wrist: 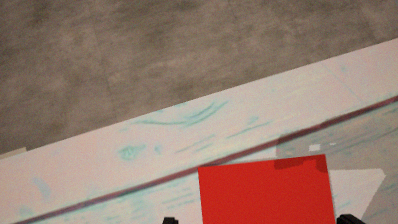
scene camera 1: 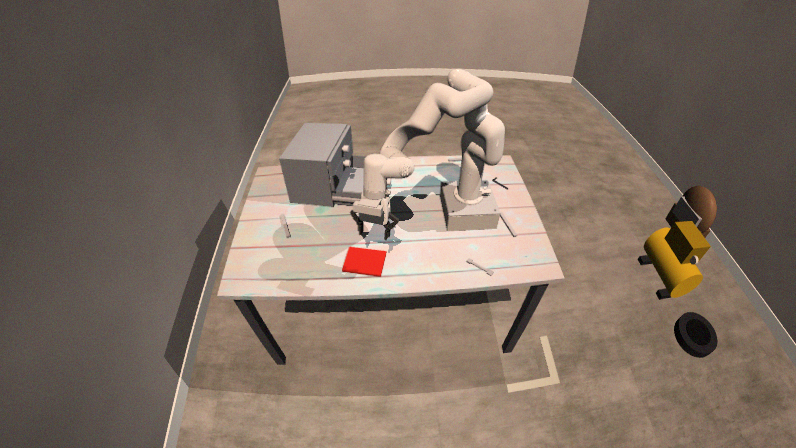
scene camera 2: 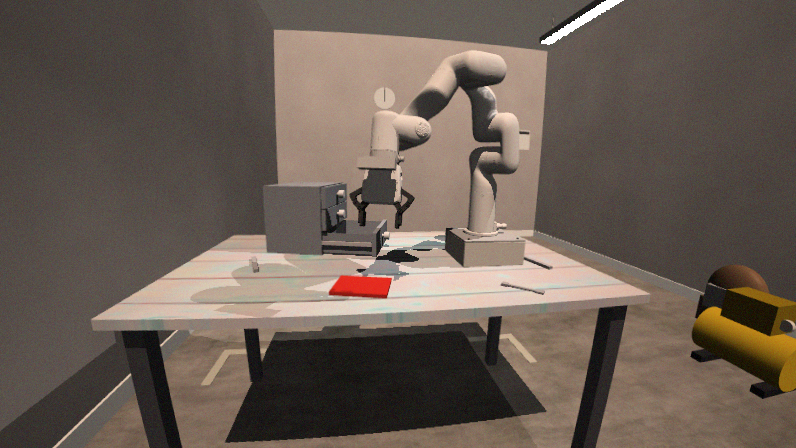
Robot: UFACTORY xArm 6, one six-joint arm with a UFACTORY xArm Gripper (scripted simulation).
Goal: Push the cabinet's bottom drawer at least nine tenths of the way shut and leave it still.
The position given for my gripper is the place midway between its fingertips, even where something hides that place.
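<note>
Drawer [scene camera 2: 347,235] visible. Flat red square [scene camera 2: 356,286], also in scene camera 1 [scene camera 1: 363,261]. My gripper [scene camera 2: 379,227], also in scene camera 1 [scene camera 1: 373,235].
</note>
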